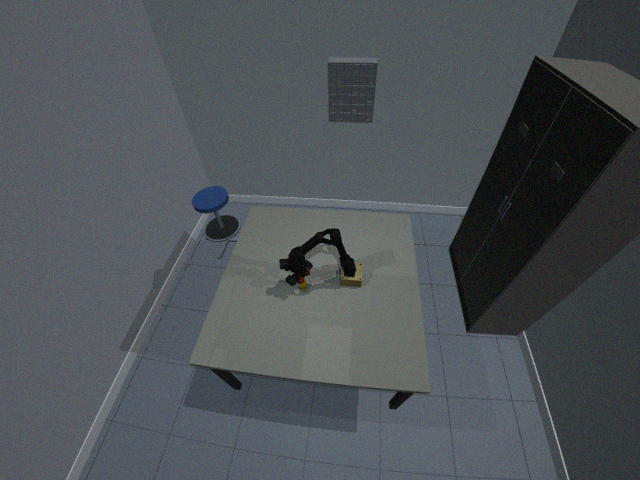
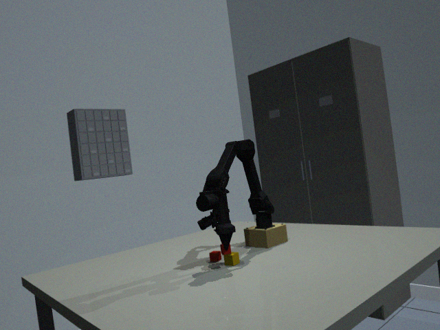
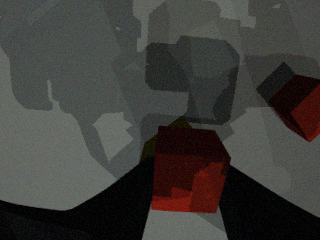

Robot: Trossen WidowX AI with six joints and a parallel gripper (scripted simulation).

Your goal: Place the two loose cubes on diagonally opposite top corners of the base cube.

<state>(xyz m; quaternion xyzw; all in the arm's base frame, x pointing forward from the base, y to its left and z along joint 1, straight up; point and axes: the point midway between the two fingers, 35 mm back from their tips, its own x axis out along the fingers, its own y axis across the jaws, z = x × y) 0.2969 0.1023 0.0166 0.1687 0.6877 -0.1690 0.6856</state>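
The yellow cube lies 4 cm below my gripper tip, 2 cm behind it and 1 cm to the left of it.
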